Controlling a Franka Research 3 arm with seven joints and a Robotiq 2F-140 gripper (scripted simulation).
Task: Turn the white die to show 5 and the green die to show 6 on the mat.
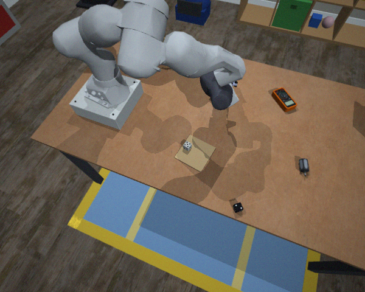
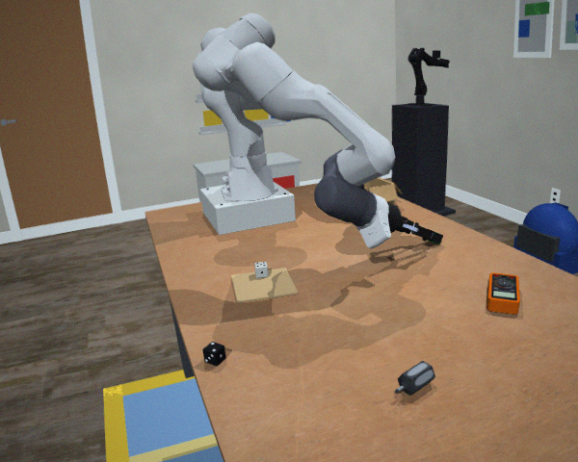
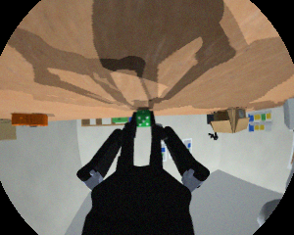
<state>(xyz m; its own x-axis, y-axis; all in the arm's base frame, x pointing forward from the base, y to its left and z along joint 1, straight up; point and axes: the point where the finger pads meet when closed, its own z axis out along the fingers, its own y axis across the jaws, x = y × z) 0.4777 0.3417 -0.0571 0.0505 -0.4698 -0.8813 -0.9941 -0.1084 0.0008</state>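
My hand is 20 mm to the right of the green die and 10 mm above it. Also, from my hand: orange multimeter 320 mm ahead, 60 mm to the right, 10 mm below; cardboard box 390 mm behind, 60 mm to the left, 10 mm above; white die 470 mm to the right, 60 mm behind, 10 mm below.
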